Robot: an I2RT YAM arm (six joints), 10 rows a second.
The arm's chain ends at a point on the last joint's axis. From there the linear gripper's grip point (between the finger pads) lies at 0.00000 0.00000 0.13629 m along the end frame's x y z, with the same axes.
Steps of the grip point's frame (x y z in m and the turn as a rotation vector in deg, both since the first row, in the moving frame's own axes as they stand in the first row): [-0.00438 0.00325 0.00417 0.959 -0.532 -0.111]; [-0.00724 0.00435 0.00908 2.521 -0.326 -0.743]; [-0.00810 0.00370 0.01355 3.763 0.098 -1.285]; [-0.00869 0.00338 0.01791 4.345 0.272 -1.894]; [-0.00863 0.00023 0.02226 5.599 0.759 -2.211]
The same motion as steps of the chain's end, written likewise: [-0.00311 0.00553 0.00419 0.959 -0.532 -0.111]; [-0.00643 0.01034 0.00921 2.521 -0.326 -0.743]; [-0.00823 0.01265 0.01384 3.763 0.098 -1.285]; [-0.00917 0.01371 0.01830 4.345 0.272 -1.894]; [-0.01018 0.01356 0.02292 5.599 0.759 -2.211]
